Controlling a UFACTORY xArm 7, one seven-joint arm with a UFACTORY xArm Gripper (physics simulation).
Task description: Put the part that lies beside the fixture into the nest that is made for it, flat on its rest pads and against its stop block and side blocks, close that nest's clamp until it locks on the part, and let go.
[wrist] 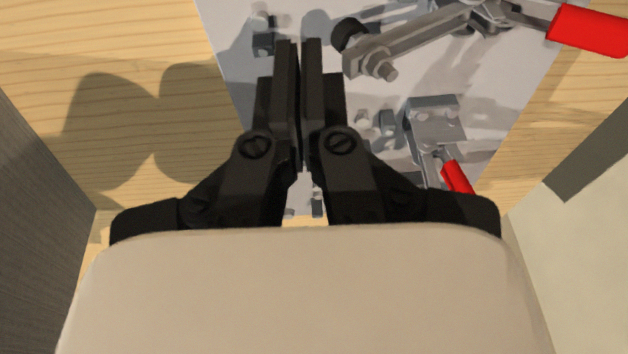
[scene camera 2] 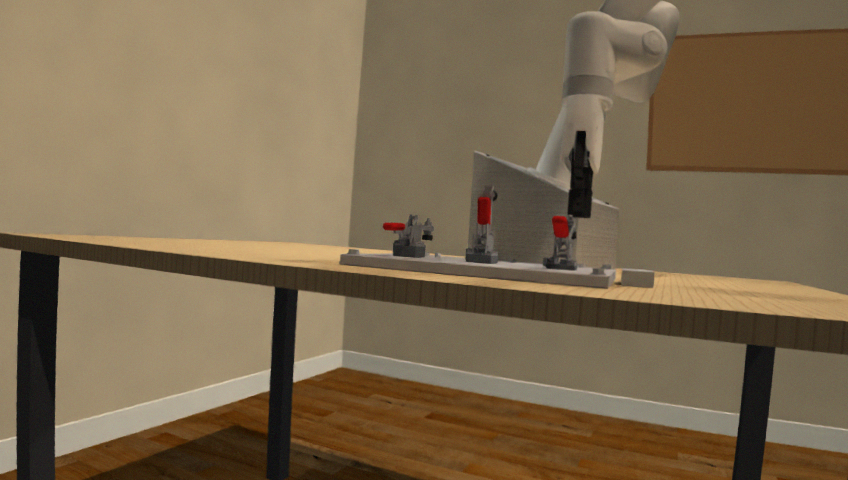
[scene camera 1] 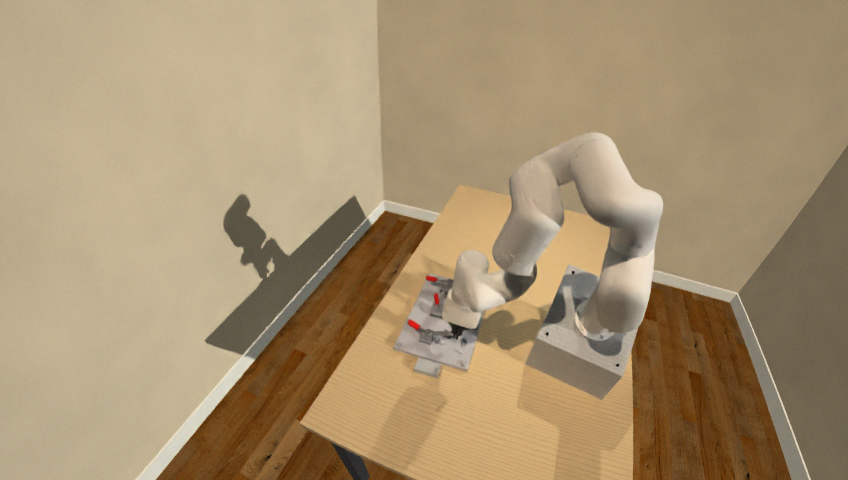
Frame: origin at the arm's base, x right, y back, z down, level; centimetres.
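Where they show: gripper, between the fingertips: (wrist: 302, 69) (scene camera 2: 578, 217) (scene camera 1: 456, 334); arm's base, origin of its link: (scene camera 2: 553, 182) (scene camera 1: 595, 319).
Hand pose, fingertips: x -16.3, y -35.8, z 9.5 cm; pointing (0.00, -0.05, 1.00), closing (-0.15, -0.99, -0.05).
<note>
Each offset is from my fingertips to the top centre of the thing. "*": to the spot under its first point. Level surfaces: height alone.
The part {dx -9.6, dy -4.0, dz +6.9 cm} (scene camera 1: 427, 366) (scene camera 2: 637, 277), a flat light-grey block, lies on the table beside the end of the fixture plate (scene camera 1: 410, 346) (scene camera 2: 357, 259) (wrist: 505, 67). My gripper (scene camera 1: 456, 334) (scene camera 2: 580, 214) (wrist: 302, 69) is shut and empty, pointing down above the fixture. Its fingertips are near the end clamp, whose red handle {dx -1.5, dy -13.2, dz +0.9 cm} (scene camera 1: 413, 324) (scene camera 2: 559, 226) (wrist: 590, 30) shows beside the plate's part-side end. In the wrist view that clamp's black pressing tip {* dx -0.1, dy -2.1, dz +2.2 cm} (wrist: 348, 34) is right of the fingers. Small blocks and pads stand on the plate; the fingers hide some. The part does not show in the wrist view.
The middle clamp has an upright red handle {dx +9.9, dy -11.9, dz -1.6 cm} (scene camera 1: 436, 298) (scene camera 2: 483, 211) (wrist: 456, 175). The far clamp's red handle {* dx +19.8, dy -18.5, dz +3.1 cm} (scene camera 1: 431, 278) (scene camera 2: 393, 226) lies level. Bolt heads stand at the plate's corners. The grey robot base (scene camera 1: 571, 368) (scene camera 2: 523, 220) stands behind the fixture on the wooden table {dz +8.9 cm} (scene camera 1: 476, 416) (scene camera 2: 178, 252).
</note>
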